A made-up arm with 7 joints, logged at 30 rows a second.
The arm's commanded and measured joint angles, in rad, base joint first. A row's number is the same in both.
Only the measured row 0 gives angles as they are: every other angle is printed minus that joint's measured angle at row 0.
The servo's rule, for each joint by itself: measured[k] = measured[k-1] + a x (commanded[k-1-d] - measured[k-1]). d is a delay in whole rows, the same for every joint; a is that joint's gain. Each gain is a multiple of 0.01, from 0.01 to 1. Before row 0 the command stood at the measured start. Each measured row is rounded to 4 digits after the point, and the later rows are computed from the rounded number. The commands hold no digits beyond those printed.
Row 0, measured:
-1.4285, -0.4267, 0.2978, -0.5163, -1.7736, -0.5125, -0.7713
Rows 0 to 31, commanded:
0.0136, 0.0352, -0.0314, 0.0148, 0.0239, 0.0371, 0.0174
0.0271, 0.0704, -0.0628, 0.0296, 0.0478, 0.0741, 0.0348
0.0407, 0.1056, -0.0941, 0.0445, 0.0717, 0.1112, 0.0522
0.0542, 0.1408, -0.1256, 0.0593, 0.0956, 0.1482, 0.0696
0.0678, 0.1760, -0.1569, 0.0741, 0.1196, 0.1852, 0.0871
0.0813, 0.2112, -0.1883, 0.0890, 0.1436, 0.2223, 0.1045
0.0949, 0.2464, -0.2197, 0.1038, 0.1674, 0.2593, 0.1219
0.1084, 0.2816, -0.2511, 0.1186, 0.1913, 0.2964, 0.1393
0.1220, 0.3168, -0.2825, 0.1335, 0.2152, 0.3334, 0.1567
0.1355, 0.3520, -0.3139, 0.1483, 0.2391, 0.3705, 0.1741
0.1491, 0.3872, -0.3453, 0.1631, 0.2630, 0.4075, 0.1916
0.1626, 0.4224, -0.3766, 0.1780, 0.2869, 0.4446, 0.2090
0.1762, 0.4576, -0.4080, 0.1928, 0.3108, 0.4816, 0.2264
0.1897, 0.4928, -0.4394, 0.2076, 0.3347, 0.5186, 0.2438
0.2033, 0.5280, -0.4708, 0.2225, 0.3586, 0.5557, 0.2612
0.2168, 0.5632, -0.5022, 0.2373, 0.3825, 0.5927, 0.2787
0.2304, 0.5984, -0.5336, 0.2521, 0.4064, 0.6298, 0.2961
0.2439, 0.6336, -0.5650, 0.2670, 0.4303, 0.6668, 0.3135
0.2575, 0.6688, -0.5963, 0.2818, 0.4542, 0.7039, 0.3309
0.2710, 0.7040, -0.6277, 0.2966, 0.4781, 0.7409, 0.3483
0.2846, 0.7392, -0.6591, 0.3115, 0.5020, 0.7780, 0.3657
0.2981, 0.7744, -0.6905, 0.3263, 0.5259, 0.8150, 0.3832
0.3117, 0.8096, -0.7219, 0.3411, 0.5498, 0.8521, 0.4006
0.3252, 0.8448, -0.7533, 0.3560, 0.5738, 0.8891, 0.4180
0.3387, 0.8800, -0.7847, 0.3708, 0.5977, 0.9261, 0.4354
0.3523, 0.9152, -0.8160, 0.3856, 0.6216, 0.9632, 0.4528
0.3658, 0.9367, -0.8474, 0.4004, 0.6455, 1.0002, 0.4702
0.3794, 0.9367, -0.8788, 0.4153, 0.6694, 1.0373, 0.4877
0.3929, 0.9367, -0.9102, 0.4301, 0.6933, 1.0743, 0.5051
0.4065, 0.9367, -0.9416, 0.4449, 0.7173, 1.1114, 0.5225
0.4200, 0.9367, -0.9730, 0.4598, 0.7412, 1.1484, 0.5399
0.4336, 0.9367, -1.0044, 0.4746, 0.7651, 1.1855, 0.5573
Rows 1 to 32, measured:
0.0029, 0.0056, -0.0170, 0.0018, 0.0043, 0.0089, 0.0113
0.0080, 0.0160, -0.0417, 0.0051, 0.0121, 0.0245, 0.0266
0.0149, 0.0303, -0.0700, 0.0098, 0.0228, 0.0453, 0.0432
0.0232, 0.0480, -0.1000, 0.0157, 0.0359, 0.0700, 0.0604
0.0326, 0.0685, -0.1307, 0.0227, 0.0510, 0.0976, 0.0778
0.0428, 0.0913, -0.1618, 0.0307, 0.0677, 0.1275, 0.0952
0.0537, 0.1161, -0.1931, 0.0395, 0.0856, 0.1591, 0.1126
0.0652, 0.1426, -0.2244, 0.0490, 0.1046, 0.1921, 0.1300
0.0771, 0.1705, -0.2558, 0.0591, 0.1245, 0.2260, 0.1474
0.0894, 0.1995, -0.2872, 0.0698, 0.1451, 0.2607, 0.1648
0.1019, 0.2295, -0.3186, 0.0810, 0.1663, 0.2959, 0.1822
0.1146, 0.2604, -0.3499, 0.0926, 0.1880, 0.3316, 0.1996
0.1275, 0.2920, -0.3813, 0.1046, 0.2101, 0.3676, 0.2170
0.1406, 0.3241, -0.4127, 0.1170, 0.2325, 0.4038, 0.2344
0.1538, 0.3567, -0.4441, 0.1297, 0.2552, 0.4403, 0.2518
0.1670, 0.3897, -0.4755, 0.1426, 0.2781, 0.4769, 0.2693
0.1803, 0.4231, -0.5069, 0.1557, 0.3012, 0.5136, 0.2867
0.1937, 0.4568, -0.5383, 0.1691, 0.3244, 0.5504, 0.3041
0.2071, 0.4907, -0.5696, 0.1826, 0.3478, 0.5872, 0.3215
0.2205, 0.5248, -0.6010, 0.1963, 0.3713, 0.6241, 0.3389
0.2340, 0.5591, -0.6324, 0.2101, 0.3948, 0.6610, 0.3563
0.2475, 0.5935, -0.6638, 0.2240, 0.4184, 0.6980, 0.3738
0.2610, 0.6281, -0.6952, 0.2381, 0.4421, 0.7350, 0.3912
0.2745, 0.6628, -0.7266, 0.2522, 0.4658, 0.7720, 0.4086
0.2880, 0.6976, -0.7580, 0.2664, 0.4895, 0.8090, 0.4260
0.3015, 0.7324, -0.7893, 0.2807, 0.5133, 0.8460, 0.4434
0.3150, 0.7651, -0.8207, 0.2951, 0.5371, 0.8830, 0.4608
0.3285, 0.7926, -0.8521, 0.3095, 0.5609, 0.9200, 0.4783
0.3420, 0.8157, -0.8835, 0.3240, 0.5847, 0.9570, 0.4957
0.3555, 0.8351, -0.9149, 0.3385, 0.6086, 0.9941, 0.5131
0.3690, 0.8514, -0.9463, 0.3531, 0.6325, 1.0311, 0.5305
0.3826, 0.8650, -0.9777, 0.3677, 0.6564, 1.0682, 0.5479
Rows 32 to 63, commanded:
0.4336, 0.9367, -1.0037, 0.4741, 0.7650, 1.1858, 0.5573
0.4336, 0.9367, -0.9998, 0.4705, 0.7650, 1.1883, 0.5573
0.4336, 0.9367, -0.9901, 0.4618, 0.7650, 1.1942, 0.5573
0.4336, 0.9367, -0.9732, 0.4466, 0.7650, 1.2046, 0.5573
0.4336, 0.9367, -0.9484, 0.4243, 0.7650, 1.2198, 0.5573
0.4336, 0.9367, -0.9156, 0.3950, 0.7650, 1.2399, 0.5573
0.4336, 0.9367, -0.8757, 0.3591, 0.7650, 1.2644, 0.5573
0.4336, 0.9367, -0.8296, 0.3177, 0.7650, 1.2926, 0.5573
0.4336, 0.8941, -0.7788, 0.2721, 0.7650, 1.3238, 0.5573
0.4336, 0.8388, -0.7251, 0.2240, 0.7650, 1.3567, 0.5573
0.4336, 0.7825, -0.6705, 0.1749, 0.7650, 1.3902, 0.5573
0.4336, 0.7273, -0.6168, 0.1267, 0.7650, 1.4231, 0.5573
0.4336, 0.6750, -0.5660, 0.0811, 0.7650, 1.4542, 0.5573
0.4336, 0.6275, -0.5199, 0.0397, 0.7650, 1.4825, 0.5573
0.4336, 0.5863, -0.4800, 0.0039, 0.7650, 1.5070, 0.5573
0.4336, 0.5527, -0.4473, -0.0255, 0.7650, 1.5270, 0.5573
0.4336, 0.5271, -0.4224, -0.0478, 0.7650, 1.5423, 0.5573
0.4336, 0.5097, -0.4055, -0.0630, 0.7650, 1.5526, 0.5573
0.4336, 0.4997, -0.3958, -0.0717, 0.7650, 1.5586, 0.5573
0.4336, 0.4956, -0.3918, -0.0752, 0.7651, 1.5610, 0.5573
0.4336, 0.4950, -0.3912, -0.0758, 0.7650, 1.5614, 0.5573
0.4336, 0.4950, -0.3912, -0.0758, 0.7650, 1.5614, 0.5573
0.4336, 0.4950, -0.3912, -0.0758, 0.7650, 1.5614, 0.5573
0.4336, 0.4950, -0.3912, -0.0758, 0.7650, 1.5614, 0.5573
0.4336, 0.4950, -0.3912, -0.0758, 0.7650, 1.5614, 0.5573
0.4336, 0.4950, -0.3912, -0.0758, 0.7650, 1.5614, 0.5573
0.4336, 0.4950, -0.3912, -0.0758, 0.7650, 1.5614, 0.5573
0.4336, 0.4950, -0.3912, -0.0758, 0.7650, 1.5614, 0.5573
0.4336, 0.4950, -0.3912, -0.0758, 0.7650, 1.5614, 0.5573
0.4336, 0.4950, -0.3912, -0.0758, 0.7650, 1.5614, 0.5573
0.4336, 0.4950, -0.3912, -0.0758, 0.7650, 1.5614, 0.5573
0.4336, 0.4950, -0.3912, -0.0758, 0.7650, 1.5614, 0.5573
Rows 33 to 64, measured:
0.3933, 0.8765, -0.9917, 0.3805, 0.6759, 1.0964, 0.5540
0.4018, 0.8861, -0.9961, 0.3913, 0.6919, 1.1185, 0.5561
0.4085, 0.8942, -0.9929, 0.3998, 0.7051, 1.1367, 0.5569
0.4138, 0.9010, -0.9823, 0.4054, 0.7159, 1.1530, 0.5572
0.4180, 0.9067, -0.9640, 0.4077, 0.7247, 1.1690, 0.5573
0.4213, 0.9115, -0.9379, 0.4062, 0.7320, 1.1860, 0.5573
0.4239, 0.9155, -0.9043, 0.4005, 0.7379, 1.2048, 0.5573
0.4259, 0.9189, -0.8640, 0.3906, 0.7428, 1.2259, 0.5573
0.4275, 0.9149, -0.8180, 0.3764, 0.7468, 1.2494, 0.5573
0.4288, 0.9027, -0.7678, 0.3581, 0.7501, 1.2752, 0.5573
0.4298, 0.8835, -0.7153, 0.3361, 0.7528, 1.3028, 0.5573
0.4306, 0.8585, -0.6621, 0.3110, 0.7550, 1.3317, 0.5573
0.4312, 0.8291, -0.6102, 0.2834, 0.7568, 1.3611, 0.5573
0.4317, 0.7968, -0.5614, 0.2542, 0.7583, 1.3902, 0.5573
0.4321, 0.7631, -0.5174, 0.2242, 0.7595, 1.4182, 0.5573
0.4324, 0.7294, -0.4795, 0.1942, 0.7605, 1.4443, 0.5573
0.4327, 0.6970, -0.4487, 0.1652, 0.7613, 1.4678, 0.5573
0.4329, 0.6670, -0.4254, 0.1378, 0.7620, 1.4882, 0.5573
0.4330, 0.6402, -0.4094, 0.1127, 0.7625, 1.5051, 0.5573
0.4331, 0.6171, -0.3999, 0.0902, 0.7630, 1.5185, 0.5573
0.4332, 0.5976, -0.3952, 0.0703, 0.7634, 1.5288, 0.5573
0.4333, 0.5812, -0.3930, 0.0528, 0.7637, 1.5366, 0.5573
0.4334, 0.5674, -0.3920, 0.0374, 0.7639, 1.5426, 0.5573
0.4334, 0.5558, -0.3916, 0.0238, 0.7641, 1.5471, 0.5573
0.4334, 0.5461, -0.3914, 0.0118, 0.7643, 1.5505, 0.5573
0.4334, 0.5379, -0.3913, 0.0013, 0.7644, 1.5531, 0.5573
0.4334, 0.5310, -0.3912, -0.0080, 0.7645, 1.5551, 0.5573
0.4334, 0.5252, -0.3912, -0.0161, 0.7646, 1.5566, 0.5573
0.4334, 0.5204, -0.3912, -0.0233, 0.7647, 1.5578, 0.5573
0.4334, 0.5163, -0.3912, -0.0296, 0.7648, 1.5587, 0.5573
0.4334, 0.5129, -0.3912, -0.0351, 0.7648, 1.5593, 0.5573
0.4334, 0.5100, -0.3912, -0.0400, 0.7648, 1.5598, 0.5573

